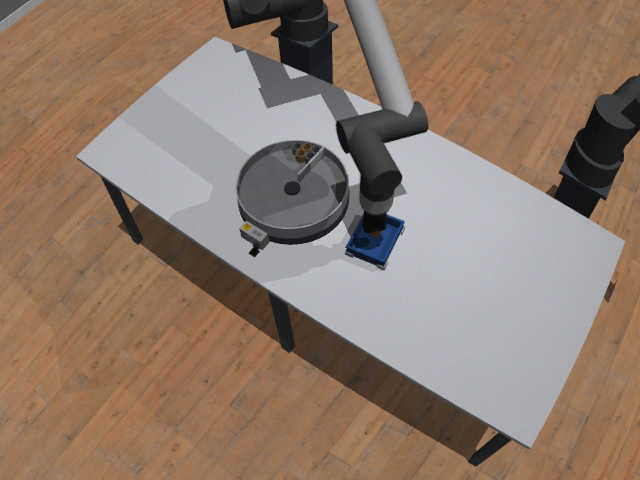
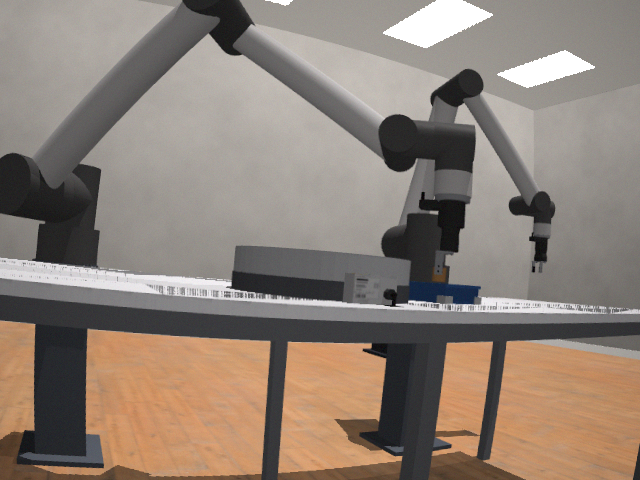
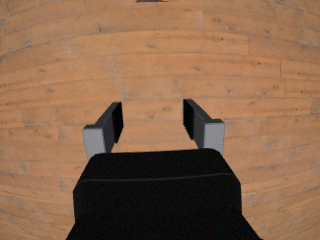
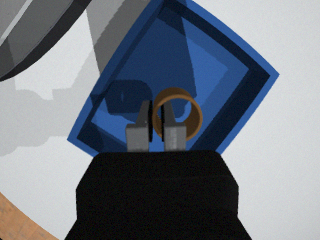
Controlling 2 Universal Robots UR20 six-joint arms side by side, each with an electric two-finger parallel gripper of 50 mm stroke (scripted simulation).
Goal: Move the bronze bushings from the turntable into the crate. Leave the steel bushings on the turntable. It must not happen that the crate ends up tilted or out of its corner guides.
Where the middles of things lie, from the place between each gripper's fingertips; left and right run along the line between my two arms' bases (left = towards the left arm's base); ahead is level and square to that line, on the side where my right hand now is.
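I find my right gripper (image 2: 438, 274) 7 cm above the blue crate (image 1: 360, 244), and the gripper is also 1 cm to the right of the crate and 1 cm past it.
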